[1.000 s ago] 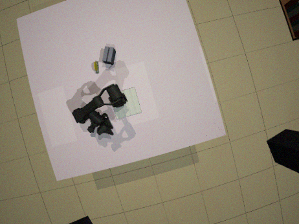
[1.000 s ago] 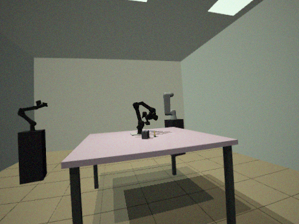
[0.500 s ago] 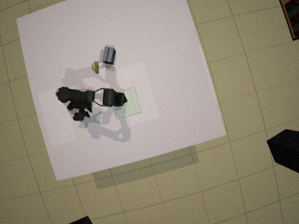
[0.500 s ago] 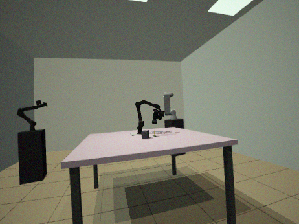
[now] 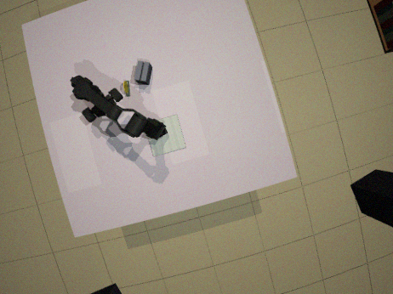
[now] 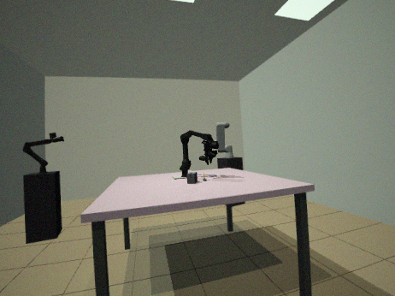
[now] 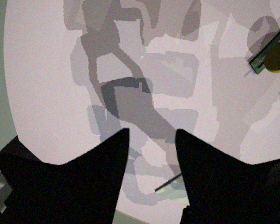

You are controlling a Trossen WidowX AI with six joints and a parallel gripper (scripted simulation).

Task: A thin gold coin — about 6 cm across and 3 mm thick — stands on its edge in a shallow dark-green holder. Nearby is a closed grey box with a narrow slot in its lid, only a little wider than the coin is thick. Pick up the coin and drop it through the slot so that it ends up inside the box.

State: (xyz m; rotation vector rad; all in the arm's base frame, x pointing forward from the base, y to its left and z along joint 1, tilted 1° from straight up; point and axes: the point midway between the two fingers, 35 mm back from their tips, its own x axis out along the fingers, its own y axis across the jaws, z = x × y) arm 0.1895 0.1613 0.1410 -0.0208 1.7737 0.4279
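My gripper tip is now 100 mm short of the gold coin, 110 mm to the left of it and 80 mm above it.
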